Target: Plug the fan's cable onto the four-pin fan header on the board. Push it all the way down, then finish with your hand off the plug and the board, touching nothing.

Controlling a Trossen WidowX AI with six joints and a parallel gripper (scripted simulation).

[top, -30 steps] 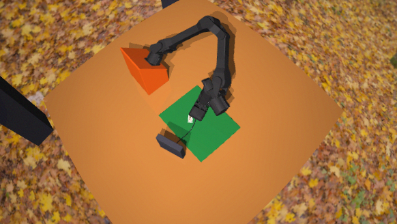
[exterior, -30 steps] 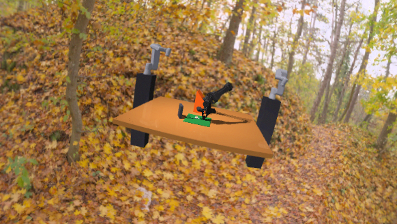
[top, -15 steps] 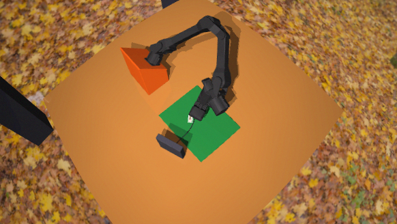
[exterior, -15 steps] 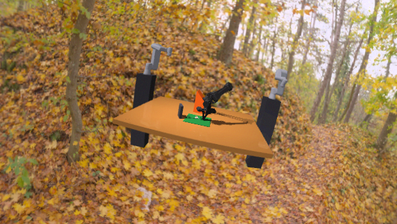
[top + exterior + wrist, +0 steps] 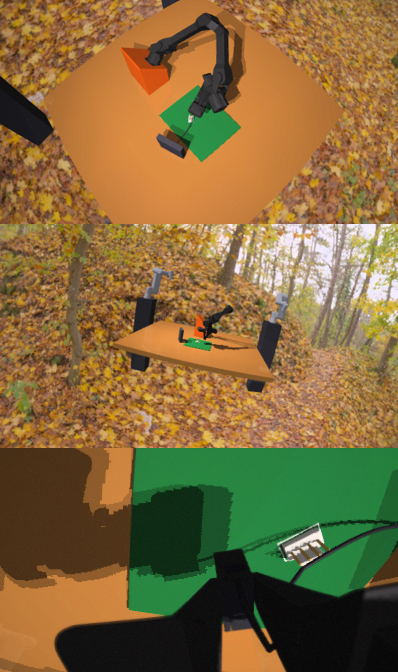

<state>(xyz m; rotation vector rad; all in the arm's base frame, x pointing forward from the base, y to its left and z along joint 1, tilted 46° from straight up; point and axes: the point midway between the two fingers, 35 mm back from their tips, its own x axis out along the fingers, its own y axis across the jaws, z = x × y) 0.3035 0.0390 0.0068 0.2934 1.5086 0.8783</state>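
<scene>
Now: the green board 4 cm ahead of my gripper tip, 5 cm to the right of it and 8 cm below it. From my gripper tip the other things lie so: white four-pin fan header (7 cm to the right, 6 cm below); dark plug (1 cm behind); dark flat fan (5 cm ahead, 22 cm to the right).
</scene>
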